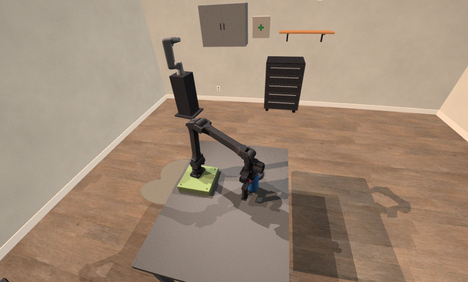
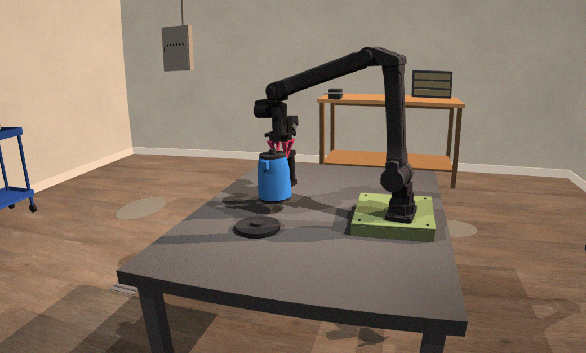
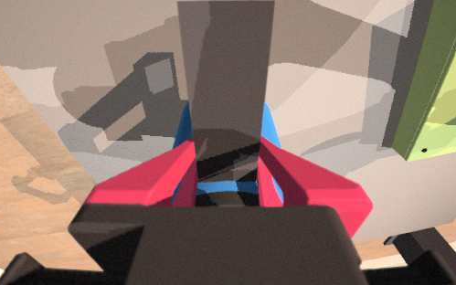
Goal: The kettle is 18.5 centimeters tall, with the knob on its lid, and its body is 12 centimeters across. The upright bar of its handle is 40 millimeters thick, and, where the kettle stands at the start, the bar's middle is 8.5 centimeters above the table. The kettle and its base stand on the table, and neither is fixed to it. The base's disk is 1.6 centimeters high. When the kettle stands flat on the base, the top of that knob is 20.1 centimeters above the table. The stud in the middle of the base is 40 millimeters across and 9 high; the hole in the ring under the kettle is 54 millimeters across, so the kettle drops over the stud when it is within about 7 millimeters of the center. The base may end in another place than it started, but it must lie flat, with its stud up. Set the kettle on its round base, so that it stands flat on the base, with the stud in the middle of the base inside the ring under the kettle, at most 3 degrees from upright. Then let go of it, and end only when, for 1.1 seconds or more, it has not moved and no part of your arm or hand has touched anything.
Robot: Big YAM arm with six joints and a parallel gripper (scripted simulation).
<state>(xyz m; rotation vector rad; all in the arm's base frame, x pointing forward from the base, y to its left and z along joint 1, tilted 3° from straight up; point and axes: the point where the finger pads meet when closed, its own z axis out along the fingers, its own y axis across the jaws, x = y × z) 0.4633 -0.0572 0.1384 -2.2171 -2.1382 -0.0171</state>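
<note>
My hand is 50 mm above the blue kettle and 30 mm to the right of it. Round my hand: round black base: 240 mm to the left, 180 mm below, 30 mm behind.
</note>
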